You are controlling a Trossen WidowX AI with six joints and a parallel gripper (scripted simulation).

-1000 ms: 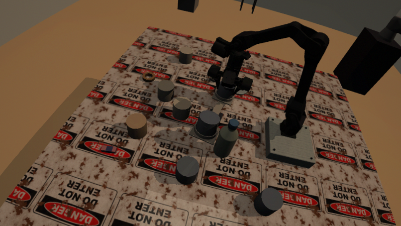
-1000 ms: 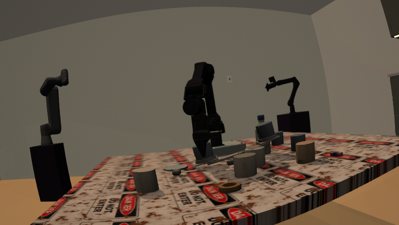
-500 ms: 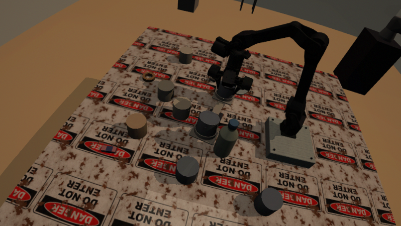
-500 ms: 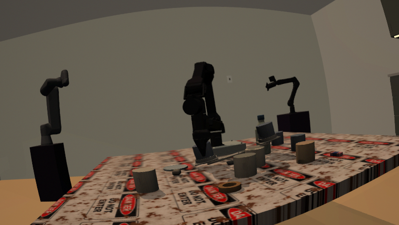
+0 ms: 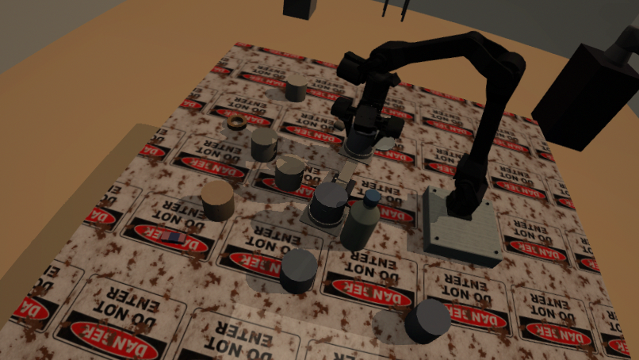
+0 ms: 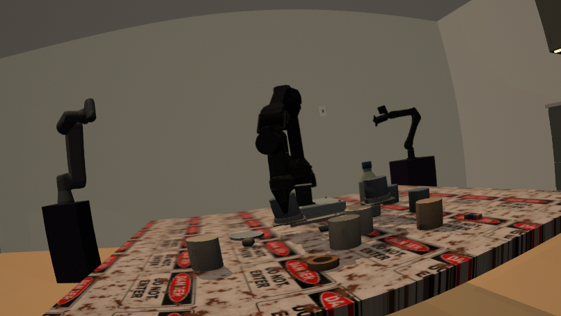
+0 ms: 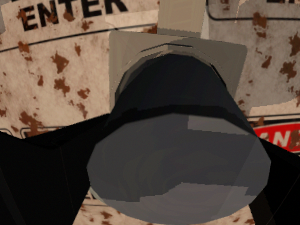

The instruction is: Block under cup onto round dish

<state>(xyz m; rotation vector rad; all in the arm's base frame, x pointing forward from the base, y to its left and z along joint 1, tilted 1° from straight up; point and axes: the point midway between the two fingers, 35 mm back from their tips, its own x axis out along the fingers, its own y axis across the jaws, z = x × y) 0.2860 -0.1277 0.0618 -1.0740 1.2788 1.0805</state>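
Now: gripper tip 10 mm above the green block. From my gripper tip the other things lie so: round grey dish: 60 mm behind, 110 mm to the right, 60 mm below; small dark lump: 70 mm ahead, 120 mm to the right, 60 mm below; green bottle: 30 mm behind, 270 mm to the left, 50 mm above.
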